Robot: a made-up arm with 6 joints.
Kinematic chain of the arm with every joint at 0, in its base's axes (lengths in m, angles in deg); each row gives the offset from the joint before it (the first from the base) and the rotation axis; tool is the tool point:
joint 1: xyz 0 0 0.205 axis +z
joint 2: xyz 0 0.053 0 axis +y
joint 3: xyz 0 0 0.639 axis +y
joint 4: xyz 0 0 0.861 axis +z
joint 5: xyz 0 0 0 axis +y
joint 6: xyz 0 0 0.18 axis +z
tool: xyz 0 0 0
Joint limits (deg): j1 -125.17..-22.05 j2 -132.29..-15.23 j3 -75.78..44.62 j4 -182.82..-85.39 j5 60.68..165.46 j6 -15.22..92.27
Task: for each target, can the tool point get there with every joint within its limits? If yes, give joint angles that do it. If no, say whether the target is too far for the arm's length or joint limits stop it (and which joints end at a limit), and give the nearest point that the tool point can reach.
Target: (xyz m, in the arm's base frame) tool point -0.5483 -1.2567 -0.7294
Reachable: no: joint limits stop it (at a limit: joint 1, joint 2, joint 3) | nearest point -0.1056 -0.0911 -0.9529 | short by 1.267 m
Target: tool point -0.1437 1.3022 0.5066
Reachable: yes | joints -82.48 -64.23 -14.84 -167.80 138.80 56.85
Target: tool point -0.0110 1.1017 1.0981
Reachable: yes | joints -95.48 -32.66 -28.41 -107.19 100.27 24.07
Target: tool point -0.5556 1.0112 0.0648
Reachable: yes | joints -61.44 -51.60 -66.41 -161.04 100.32 25.01
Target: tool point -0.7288 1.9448 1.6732
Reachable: no: too far | nearest point -0.4591 1.2251 1.1298 | short by 0.941 m
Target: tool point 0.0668 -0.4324 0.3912
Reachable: no: joint limits stop it (at a limit: joint 2, joint 3, joint 4, joint 5) | nearest point 0.0263 -0.1705 1.4182 | short by 1.061 m
